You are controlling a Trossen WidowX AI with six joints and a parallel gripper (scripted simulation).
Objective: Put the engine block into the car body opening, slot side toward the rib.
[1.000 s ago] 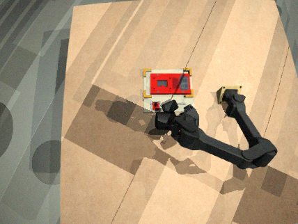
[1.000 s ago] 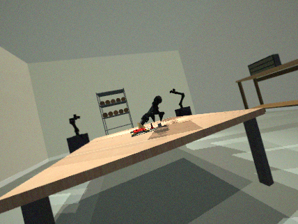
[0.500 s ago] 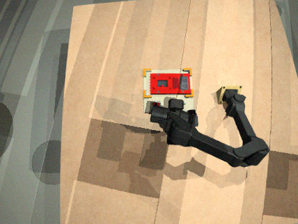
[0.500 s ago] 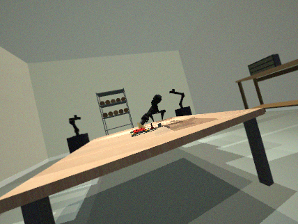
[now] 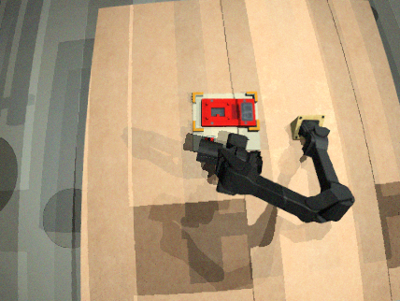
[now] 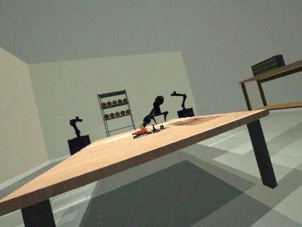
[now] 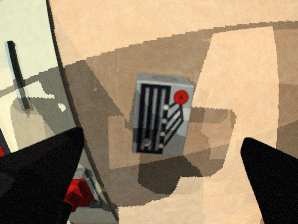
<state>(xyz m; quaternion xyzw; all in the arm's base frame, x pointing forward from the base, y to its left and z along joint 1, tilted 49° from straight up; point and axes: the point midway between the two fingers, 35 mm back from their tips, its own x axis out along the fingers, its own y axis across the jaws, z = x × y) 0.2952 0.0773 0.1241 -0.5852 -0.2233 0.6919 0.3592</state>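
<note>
Right now my gripper tip is 10 mm to the left of the engine block and 40 mm above it.
</note>
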